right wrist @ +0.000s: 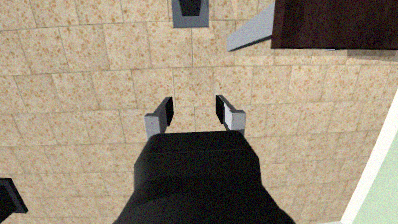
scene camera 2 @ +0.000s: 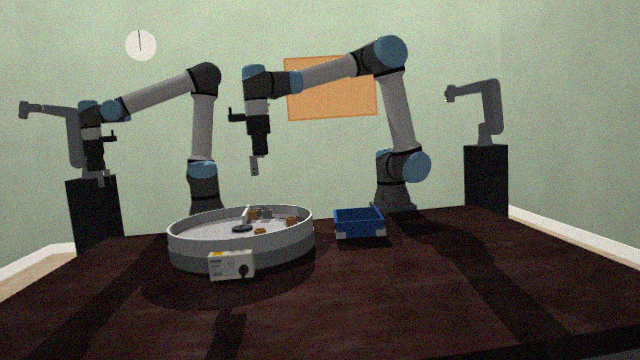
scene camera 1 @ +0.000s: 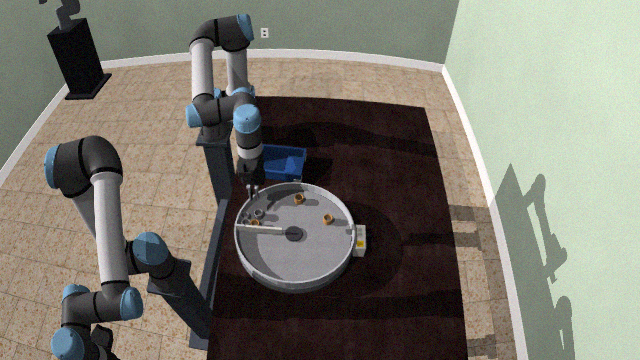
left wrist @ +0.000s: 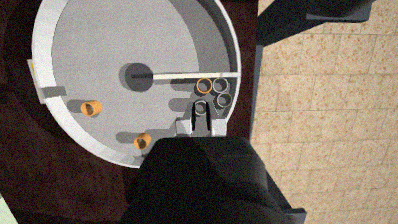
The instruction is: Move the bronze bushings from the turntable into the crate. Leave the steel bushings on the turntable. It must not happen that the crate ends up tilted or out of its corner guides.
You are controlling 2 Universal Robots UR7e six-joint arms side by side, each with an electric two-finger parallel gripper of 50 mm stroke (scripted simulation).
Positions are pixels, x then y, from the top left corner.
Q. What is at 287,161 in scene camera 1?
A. A blue crate.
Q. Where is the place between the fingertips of my left gripper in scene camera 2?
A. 255,175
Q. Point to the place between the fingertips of my right gripper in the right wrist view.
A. At 194,104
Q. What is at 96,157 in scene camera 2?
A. My right gripper.
